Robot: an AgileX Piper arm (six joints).
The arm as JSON. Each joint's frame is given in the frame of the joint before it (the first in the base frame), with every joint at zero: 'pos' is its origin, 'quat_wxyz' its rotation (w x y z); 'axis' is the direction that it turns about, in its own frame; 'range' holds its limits. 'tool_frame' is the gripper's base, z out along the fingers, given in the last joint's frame.
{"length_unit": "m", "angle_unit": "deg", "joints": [
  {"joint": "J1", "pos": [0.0, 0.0, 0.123], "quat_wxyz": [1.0, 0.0, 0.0, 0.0], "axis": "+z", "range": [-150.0, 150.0]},
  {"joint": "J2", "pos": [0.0, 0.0, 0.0], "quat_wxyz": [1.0, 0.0, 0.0, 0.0], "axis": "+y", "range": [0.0, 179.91]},
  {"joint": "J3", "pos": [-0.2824, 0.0, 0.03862], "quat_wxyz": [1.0, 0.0, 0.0, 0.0], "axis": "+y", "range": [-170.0, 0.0]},
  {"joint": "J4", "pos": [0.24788, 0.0, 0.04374], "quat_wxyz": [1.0, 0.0, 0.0, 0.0], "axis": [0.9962, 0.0, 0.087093], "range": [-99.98, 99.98]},
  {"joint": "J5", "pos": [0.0, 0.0, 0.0], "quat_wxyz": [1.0, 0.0, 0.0, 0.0], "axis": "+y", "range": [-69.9, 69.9]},
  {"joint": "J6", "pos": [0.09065, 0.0, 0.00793], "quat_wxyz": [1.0, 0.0, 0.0, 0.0], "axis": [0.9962, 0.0, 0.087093], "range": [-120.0, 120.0]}
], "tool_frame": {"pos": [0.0, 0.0, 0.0], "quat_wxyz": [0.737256, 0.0, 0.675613, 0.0]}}
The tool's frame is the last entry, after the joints.
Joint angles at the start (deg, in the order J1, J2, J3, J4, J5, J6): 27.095, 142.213, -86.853, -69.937, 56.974, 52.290
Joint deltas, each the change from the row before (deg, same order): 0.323, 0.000, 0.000, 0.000, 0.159, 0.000; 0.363, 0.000, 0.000, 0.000, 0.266, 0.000; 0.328, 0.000, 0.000, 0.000, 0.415, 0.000; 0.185, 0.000, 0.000, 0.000, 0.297, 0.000; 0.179, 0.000, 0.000, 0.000, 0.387, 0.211; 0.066, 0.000, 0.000, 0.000, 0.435, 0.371; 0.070, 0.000, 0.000, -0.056, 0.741, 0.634; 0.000, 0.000, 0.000, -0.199, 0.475, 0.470; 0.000, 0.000, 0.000, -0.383, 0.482, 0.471; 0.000, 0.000, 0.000, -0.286, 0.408, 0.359
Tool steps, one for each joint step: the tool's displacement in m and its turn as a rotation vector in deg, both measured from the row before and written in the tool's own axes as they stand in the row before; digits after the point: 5 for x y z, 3 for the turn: -0.00034, 0.00135, -0.00188, 0.077, -0.156, -0.195; -0.00029, 0.00140, -0.00212, 0.156, -0.122, -0.218; -0.00009, 0.00104, -0.00192, 0.280, -0.005, -0.196; 0.00001, 0.00050, -0.00109, 0.208, 0.035, -0.110; 0.00011, 0.00035, -0.00106, 0.281, 0.094, 0.105; 0.00032, -0.00024, -0.00039, 0.336, 0.211, 0.332; 0.00055, -0.00066, -0.00042, 0.612, 0.349, 0.565; 0.00023, -0.00077, 0.00000, 0.485, 0.142, 0.370; 0.00002, -0.00093, 0.00000, 0.586, 0.012, 0.282; 0.00005, -0.00076, 0.00000, 0.477, 0.033, 0.220
